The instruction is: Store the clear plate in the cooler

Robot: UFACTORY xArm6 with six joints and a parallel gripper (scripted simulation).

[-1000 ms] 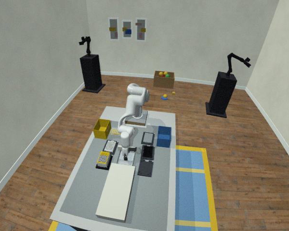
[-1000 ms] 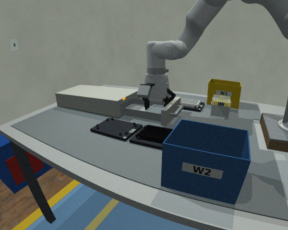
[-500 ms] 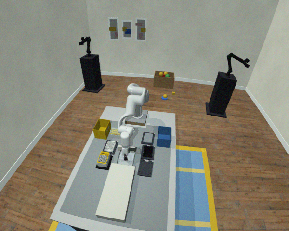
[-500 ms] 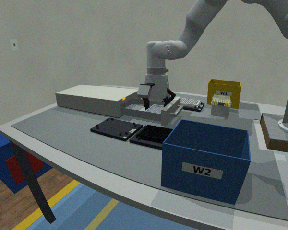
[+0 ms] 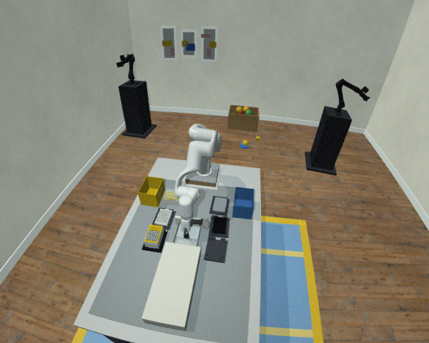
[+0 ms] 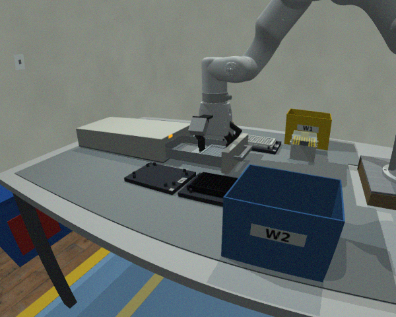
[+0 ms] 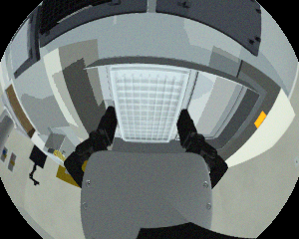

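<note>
Now: the clear plate 10 mm below my hand. Also, from my hand: black plate: 170 mm to the left, 110 mm behind, 20 mm below; then drawer: 30 mm ahead, 10 mm below; then nest: 200 mm to the left, 60 mm ahead, 30 mm below.
</note>
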